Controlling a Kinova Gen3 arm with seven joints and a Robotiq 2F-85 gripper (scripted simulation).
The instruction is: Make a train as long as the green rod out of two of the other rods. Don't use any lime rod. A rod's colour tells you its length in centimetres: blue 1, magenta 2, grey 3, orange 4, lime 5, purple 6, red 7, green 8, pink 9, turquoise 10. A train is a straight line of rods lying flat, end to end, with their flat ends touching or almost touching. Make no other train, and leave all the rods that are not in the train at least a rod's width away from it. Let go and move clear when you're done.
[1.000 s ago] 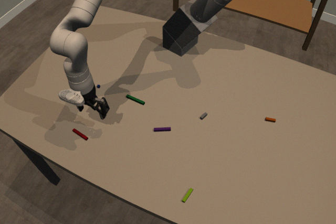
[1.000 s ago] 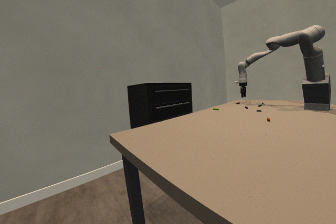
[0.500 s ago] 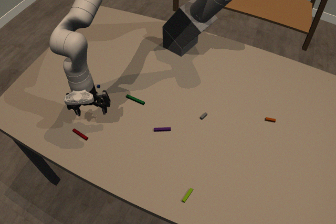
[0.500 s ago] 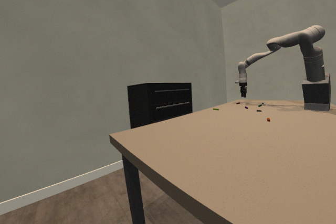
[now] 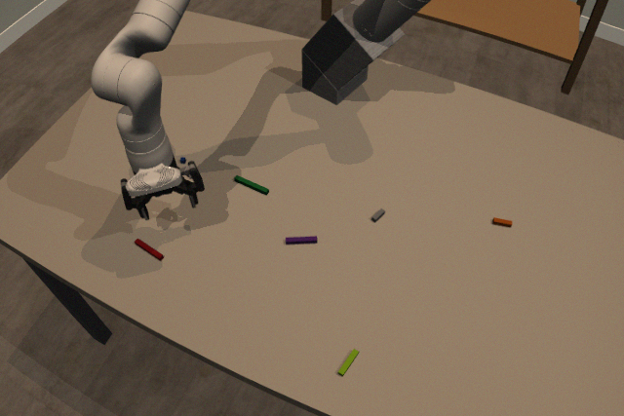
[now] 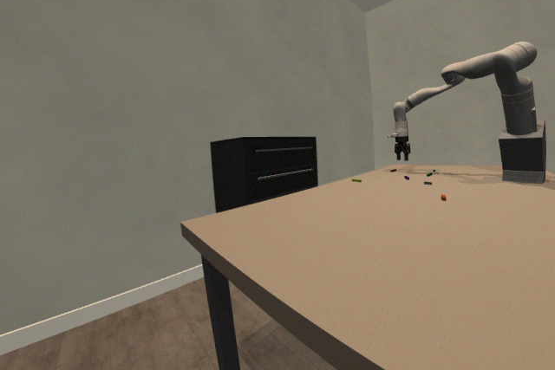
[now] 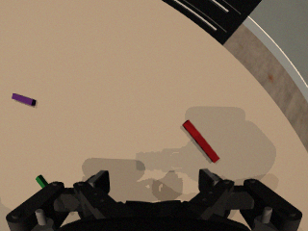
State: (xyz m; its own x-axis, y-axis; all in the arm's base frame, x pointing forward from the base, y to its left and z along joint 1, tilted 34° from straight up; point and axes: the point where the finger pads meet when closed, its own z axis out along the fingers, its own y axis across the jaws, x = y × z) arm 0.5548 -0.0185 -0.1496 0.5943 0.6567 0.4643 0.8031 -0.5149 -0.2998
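The blue rod is 140 mm behind my hand, 120 mm to the right of it and 70 mm below it. Also, from my hand: green rod 180 mm behind, 70 mm below, 50 mm to the left; red rod 70 mm below, 70 mm ahead, 20 mm to the right; purple rod 210 mm to the left, 120 mm behind, 70 mm below.
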